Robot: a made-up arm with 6 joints. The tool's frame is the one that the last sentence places. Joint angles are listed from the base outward.
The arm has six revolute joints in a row. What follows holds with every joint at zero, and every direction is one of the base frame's.
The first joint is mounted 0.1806 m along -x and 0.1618 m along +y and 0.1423 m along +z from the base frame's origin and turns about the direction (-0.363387, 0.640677, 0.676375), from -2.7 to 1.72 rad.
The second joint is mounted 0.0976 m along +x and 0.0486 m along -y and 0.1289 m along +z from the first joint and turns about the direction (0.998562, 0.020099, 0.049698), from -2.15 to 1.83 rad.
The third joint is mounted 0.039 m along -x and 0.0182 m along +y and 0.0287 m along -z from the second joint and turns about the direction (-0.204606, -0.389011, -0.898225), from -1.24 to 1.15 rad.
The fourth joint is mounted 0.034 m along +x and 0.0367 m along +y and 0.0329 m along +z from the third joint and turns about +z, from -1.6 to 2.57 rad.
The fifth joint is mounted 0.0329 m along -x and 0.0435 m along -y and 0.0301 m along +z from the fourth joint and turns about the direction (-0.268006, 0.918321, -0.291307), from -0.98 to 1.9 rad.
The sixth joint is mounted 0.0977 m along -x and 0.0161 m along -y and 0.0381 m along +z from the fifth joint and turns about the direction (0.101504, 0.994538, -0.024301), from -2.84 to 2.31 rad.
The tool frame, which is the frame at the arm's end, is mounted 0.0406 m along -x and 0.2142 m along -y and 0.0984 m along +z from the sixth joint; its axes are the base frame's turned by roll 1.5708, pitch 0 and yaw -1.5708 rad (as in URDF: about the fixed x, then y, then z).
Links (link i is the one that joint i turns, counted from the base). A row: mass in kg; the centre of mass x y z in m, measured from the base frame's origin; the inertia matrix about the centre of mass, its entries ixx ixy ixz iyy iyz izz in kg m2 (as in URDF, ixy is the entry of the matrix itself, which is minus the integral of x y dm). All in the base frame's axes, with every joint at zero. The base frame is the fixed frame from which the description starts. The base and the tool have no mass.
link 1: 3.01; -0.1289 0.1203 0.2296; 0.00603 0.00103 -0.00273 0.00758 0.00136 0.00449
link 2: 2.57; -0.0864 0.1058 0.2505; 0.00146 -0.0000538 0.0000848 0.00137 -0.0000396 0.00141
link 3: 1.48; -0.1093 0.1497 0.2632; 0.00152 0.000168 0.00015 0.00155 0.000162 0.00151
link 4: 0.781; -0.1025 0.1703 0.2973; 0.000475 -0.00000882 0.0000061 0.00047 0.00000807 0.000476
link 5: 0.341; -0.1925 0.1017 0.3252; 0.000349 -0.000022 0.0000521 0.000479 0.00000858 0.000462
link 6: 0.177; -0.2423 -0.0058 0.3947; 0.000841 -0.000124 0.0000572 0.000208 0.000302 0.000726
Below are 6 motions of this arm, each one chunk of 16 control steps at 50 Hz.
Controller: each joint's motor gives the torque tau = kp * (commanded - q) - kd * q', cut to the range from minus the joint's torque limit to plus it. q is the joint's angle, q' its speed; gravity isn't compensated. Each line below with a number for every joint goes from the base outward.
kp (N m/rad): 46 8.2 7.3 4.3 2.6 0.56
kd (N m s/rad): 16 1.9 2 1 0.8 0.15
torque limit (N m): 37 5 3.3 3.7 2.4 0.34
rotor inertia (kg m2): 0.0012 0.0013 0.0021 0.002 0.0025 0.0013
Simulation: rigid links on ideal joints. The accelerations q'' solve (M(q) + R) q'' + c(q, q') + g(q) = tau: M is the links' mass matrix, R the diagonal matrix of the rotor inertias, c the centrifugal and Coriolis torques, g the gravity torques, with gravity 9.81 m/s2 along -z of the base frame. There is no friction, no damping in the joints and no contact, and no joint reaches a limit. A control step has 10 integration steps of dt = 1/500 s. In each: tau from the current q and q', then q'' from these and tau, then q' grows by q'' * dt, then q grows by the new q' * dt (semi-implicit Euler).
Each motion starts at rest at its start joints. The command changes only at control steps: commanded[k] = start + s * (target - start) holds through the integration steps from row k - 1 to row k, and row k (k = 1, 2, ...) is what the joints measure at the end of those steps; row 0 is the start. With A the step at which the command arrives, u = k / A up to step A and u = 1 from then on. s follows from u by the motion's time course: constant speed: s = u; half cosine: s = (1 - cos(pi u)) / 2; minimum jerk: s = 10 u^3 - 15 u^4 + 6 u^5; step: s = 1 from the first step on.
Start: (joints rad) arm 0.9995 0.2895 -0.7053 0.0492 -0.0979 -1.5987
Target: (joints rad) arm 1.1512 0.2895 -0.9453 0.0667 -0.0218 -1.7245
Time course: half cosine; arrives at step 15
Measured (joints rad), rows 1 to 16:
1: 1.0053 0.2868 -0.7041 0.0526 -0.1043 -1.6008
2: 1.0142 0.2834 -0.7053 0.0612 -0.1122 -1.6063
3: 1.0236 0.2805 -0.7088 0.0726 -0.1198 -1.6127
4: 1.0332 0.2782 -0.7140 0.0850 -0.1270 -1.6197
5: 1.0431 0.2763 -0.7206 0.0974 -0.1336 -1.6272
6: 1.0532 0.2748 -0.7286 0.1094 -0.1395 -1.6351
7: 1.0636 0.2734 -0.7378 0.1207 -0.1446 -1.6434
8: 1.0743 0.2722 -0.7482 0.1315 -0.1487 -1.6519
9: 1.0854 0.2712 -0.7597 0.1416 -0.1520 -1.6607
10: 1.0967 0.2702 -0.7720 0.1513 -0.1544 -1.6695
11: 1.1082 0.2693 -0.7851 0.1606 -0.1562 -1.6783
12: 1.1197 0.2685 -0.7985 0.1695 -0.1573 -1.6870
13: 1.1311 0.2677 -0.8120 0.1782 -0.1579 -1.6954
14: 1.1423 0.2670 -0.8253 0.1866 -0.1581 -1.7035
15: 1.1530 0.2664 -0.8379 0.1947 -0.1582 -1.7111
16: 1.1632 0.2659 -0.8499 0.2024 -0.1582 -1.7180

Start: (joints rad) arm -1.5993 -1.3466 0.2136 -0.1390 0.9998 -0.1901
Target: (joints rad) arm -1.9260 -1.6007 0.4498 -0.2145 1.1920 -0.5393
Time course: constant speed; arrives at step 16
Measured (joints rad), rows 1 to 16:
1: -1.6059 -1.3515 0.2138 -0.1403 0.9961 -0.1887
2: -1.6163 -1.3601 0.2162 -0.1430 0.9903 -0.1894
3: -1.6277 -1.3703 0.2200 -0.1467 0.9847 -0.1931
4: -1.6397 -1.3814 0.2248 -0.1508 0.9798 -0.1993
5: -1.6522 -1.3931 0.2306 -0.1553 0.9756 -0.2072
6: -1.6652 -1.4053 0.2370 -0.1598 0.9724 -0.2165
7: -1.6786 -1.4180 0.2441 -0.1644 0.9700 -0.2270
8: -1.6925 -1.4310 0.2518 -0.1691 0.9685 -0.2387
9: -1.7068 -1.4444 0.2600 -0.1738 0.9677 -0.2513
10: -1.7214 -1.4580 0.2687 -0.1786 0.9678 -0.2648
11: -1.7364 -1.4720 0.2779 -0.1834 0.9685 -0.2791
12: -1.7517 -1.4862 0.2874 -0.1882 0.9699 -0.2942
13: -1.7673 -1.5007 0.2974 -0.1931 0.9719 -0.3100
14: -1.7832 -1.5154 0.3077 -0.1979 0.9746 -0.3265
15: -1.7994 -1.5302 0.3184 -0.2028 0.9778 -0.3436
16: -1.8159 -1.5453 0.3293 -0.2077 0.9816 -0.3613

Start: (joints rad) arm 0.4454 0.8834 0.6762 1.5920 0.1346 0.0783
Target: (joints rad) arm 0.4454 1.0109 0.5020 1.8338 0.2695 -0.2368
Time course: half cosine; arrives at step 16
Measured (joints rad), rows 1 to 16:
1: 0.4495 0.8835 0.6771 1.5905 0.1280 0.0753
2: 0.4558 0.8849 0.6758 1.5902 0.1181 0.0694
3: 0.4623 0.8873 0.6729 1.5923 0.1076 0.0628
4: 0.4686 0.8903 0.6690 1.5962 0.0978 0.0557
5: 0.4747 0.8940 0.6642 1.6017 0.0891 0.0476
6: 0.4805 0.8982 0.6587 1.6085 0.0816 0.0381
7: 0.4860 0.9031 0.6524 1.6167 0.0754 0.0270
8: 0.4913 0.9086 0.6453 1.6262 0.0704 0.0144
9: 0.4963 0.9146 0.6376 1.6369 0.0666 0.0002
10: 0.5011 0.9212 0.6293 1.6486 0.0637 -0.0154
11: 0.5057 0.9281 0.6205 1.6612 0.0617 -0.0322
12: 0.5101 0.9353 0.6113 1.6743 0.0604 -0.0497
13: 0.5143 0.9425 0.6019 1.6878 0.0597 -0.0676
14: 0.5183 0.9497 0.5926 1.7013 0.0592 -0.0856
15: 0.5222 0.9566 0.5835 1.7144 0.0589 -0.1032
16: 0.5259 0.9629 0.5748 1.7268 0.0585 -0.1200

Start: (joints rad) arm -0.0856 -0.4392 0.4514 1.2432 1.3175 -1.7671
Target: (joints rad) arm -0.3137 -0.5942 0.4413 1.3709 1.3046 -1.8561
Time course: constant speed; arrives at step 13
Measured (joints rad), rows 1 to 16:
1: -0.0848 -0.4437 0.4497 1.2413 1.3166 -1.7715
2: -0.0842 -0.4507 0.4481 1.2404 1.3181 -1.7768
3: -0.0844 -0.4589 0.4464 1.2406 1.3209 -1.7808
4: -0.0855 -0.4678 0.4447 1.2419 1.3242 -1.7840
5: -0.0876 -0.4772 0.4431 1.2438 1.3278 -1.7869
6: -0.0905 -0.4870 0.4416 1.2465 1.3313 -1.7897
7: -0.0943 -0.4970 0.4401 1.2498 1.3347 -1.7926
8: -0.0989 -0.5072 0.4387 1.2536 1.3381 -1.7956
9: -0.1043 -0.5175 0.4373 1.2579 1.3412 -1.7987
10: -0.1104 -0.5281 0.4360 1.2627 1.3443 -1.8020
11: -0.1173 -0.5387 0.4347 1.2678 1.3472 -1.8055
12: -0.1249 -0.5495 0.4334 1.2734 1.3499 -1.8091
13: -0.1330 -0.5604 0.4322 1.2793 1.3525 -1.8129
14: -0.1412 -0.5706 0.4313 1.2847 1.3550 -1.8164
15: -0.1491 -0.5800 0.4304 1.2895 1.3574 -1.8196
16: -0.1565 -0.5885 0.4296 1.2939 1.3597 -1.8225

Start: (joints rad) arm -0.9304 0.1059 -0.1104 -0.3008 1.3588 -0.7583
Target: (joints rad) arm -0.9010 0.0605 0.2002 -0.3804 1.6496 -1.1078
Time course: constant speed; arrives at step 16
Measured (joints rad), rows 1 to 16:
1: -0.9340 0.1020 -0.1103 -0.2981 1.3587 -0.7558
2: -0.9392 0.0974 -0.1081 -0.2963 1.3574 -0.7550
3: -0.9444 0.0931 -0.1044 -0.2955 1.3557 -0.7574
4: -0.9493 0.0891 -0.0993 -0.2953 1.3545 -0.7621
5: -0.9540 0.0851 -0.0932 -0.2955 1.3543 -0.7686
6: -0.9583 0.0812 -0.0860 -0.2962 1.3551 -0.7765
7: -0.9623 0.0774 -0.0780 -0.2973 1.3569 -0.7857
8: -0.9659 0.0736 -0.0692 -0.2987 1.3599 -0.7959
9: -0.9693 0.0698 -0.0596 -0.3004 1.3638 -0.8070
10: -0.9725 0.0661 -0.0493 -0.3024 1.3687 -0.8190
11: -0.9753 0.0625 -0.0384 -0.3046 1.3745 -0.8318
12: -0.9779 0.0588 -0.0269 -0.3071 1.3812 -0.8454
13: -0.9803 0.0552 -0.0148 -0.3098 1.3888 -0.8596
14: -0.9824 0.0515 -0.0021 -0.3127 1.3971 -0.8745
15: -0.9843 0.0479 0.0110 -0.3158 1.4062 -0.8899
16: -0.9861 0.0444 0.0245 -0.3191 1.4161 -0.9059

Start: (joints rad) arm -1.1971 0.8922 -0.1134 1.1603 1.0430 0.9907
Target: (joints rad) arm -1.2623 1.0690 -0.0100 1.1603 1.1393 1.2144
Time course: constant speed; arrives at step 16
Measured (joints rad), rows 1 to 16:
1: -1.2017 0.8917 -0.1119 1.1593 1.0380 0.9951
2: -1.2093 0.8942 -0.1076 1.1547 1.0319 0.9988
3: -1.2176 0.8986 -0.1020 1.1486 1.0253 1.0019
4: -1.2259 0.9041 -0.0959 1.1423 1.0190 1.0051
5: -1.2342 0.9103 -0.0896 1.1363 1.0132 1.0089
6: -1.2423 0.9170 -0.0832 1.1307 1.0081 1.0133
7: -1.2502 0.9243 -0.0767 1.1256 1.0037 1.0184
8: -1.2580 0.9319 -0.0703 1.1209 1.0000 1.0240
9: -1.2656 0.9399 -0.0638 1.1167 0.9969 1.0303
10: -1.2730 0.9482 -0.0573 1.1129 0.9944 1.0371
11: -1.2803 0.9568 -0.0509 1.1095 0.9925 1.0443
12: -1.2875 0.9657 -0.0444 1.1064 0.9912 1.0521
13: -1.2946 0.9748 -0.0379 1.1037 0.9904 1.0603
14: -1.3015 0.9841 -0.0314 1.1012 0.9901 1.0689
15: -1.3083 0.9937 -0.0250 1.0990 0.9903 1.0780
16: -1.3150 1.0034 -0.0185 1.0971 0.9908 1.0874

